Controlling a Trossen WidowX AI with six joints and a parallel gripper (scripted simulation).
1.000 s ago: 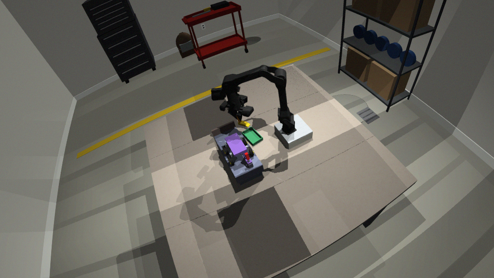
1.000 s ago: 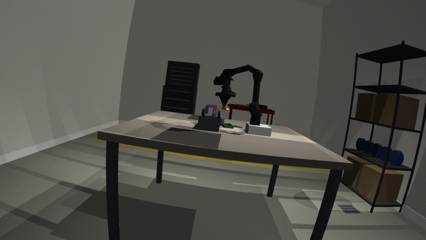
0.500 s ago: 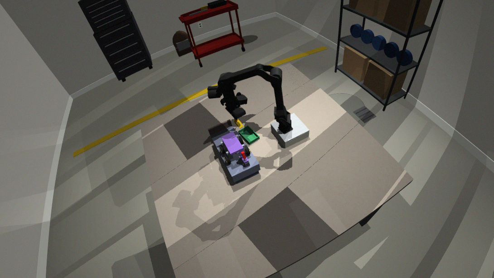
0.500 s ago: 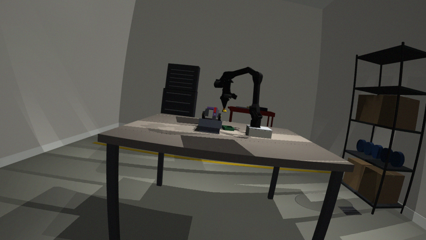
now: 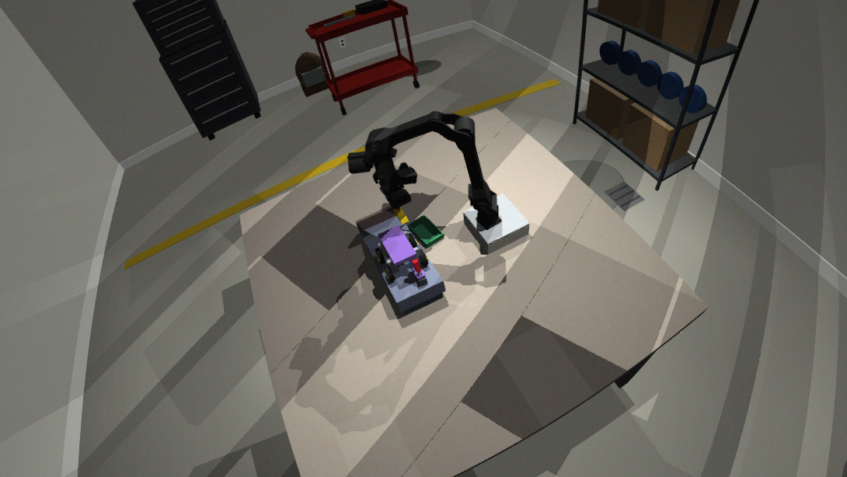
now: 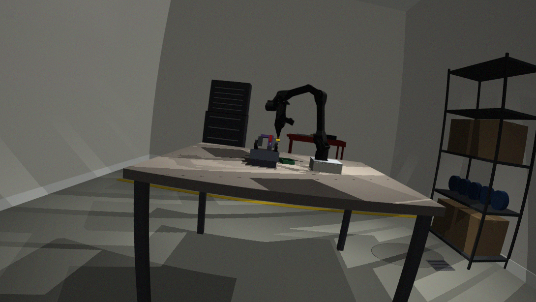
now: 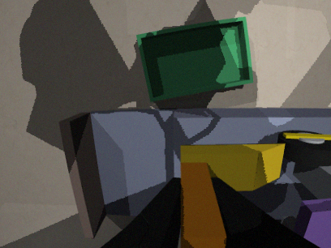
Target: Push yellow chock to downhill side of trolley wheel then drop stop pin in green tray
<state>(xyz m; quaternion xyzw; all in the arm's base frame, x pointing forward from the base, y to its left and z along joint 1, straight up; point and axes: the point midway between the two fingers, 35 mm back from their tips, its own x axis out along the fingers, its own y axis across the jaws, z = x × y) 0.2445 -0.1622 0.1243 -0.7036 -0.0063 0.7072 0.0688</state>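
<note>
My gripper tip is 25 cm to the right of the red-headed stop pin, 7 cm short of it and 2 cm above it. Round my gripper tip: raised lip (12 cm below, 11 cm to the right, 5 cm ahead); purple trolley (14 cm to the left, 8 cm ahead, 4 cm below); yellow chock (2 cm to the left).
</note>
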